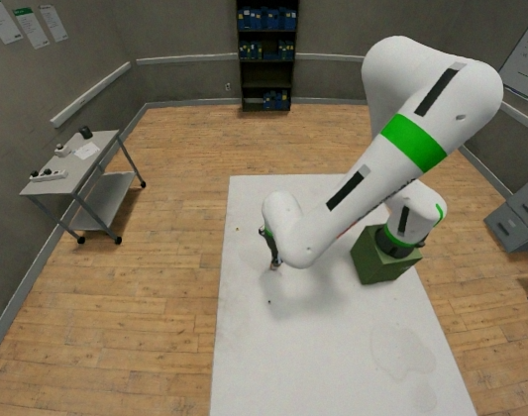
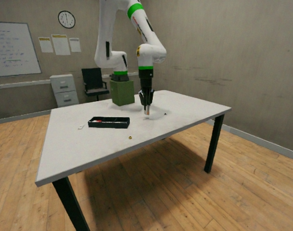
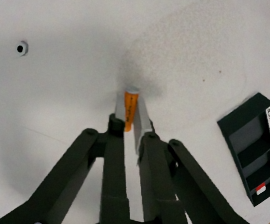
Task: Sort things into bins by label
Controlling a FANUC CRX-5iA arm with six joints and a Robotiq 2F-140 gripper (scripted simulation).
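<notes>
My gripper is now 90 mm past the black bin tray, 250 mm to the left of it and 40 mm above it. Also, from my hand: yellow ring (130 mm ahead, 240 mm to the right, 60 mm below); then red piece (170 mm behind, 300 mm to the right, 50 mm below); then orange object (30 mm below).
</notes>
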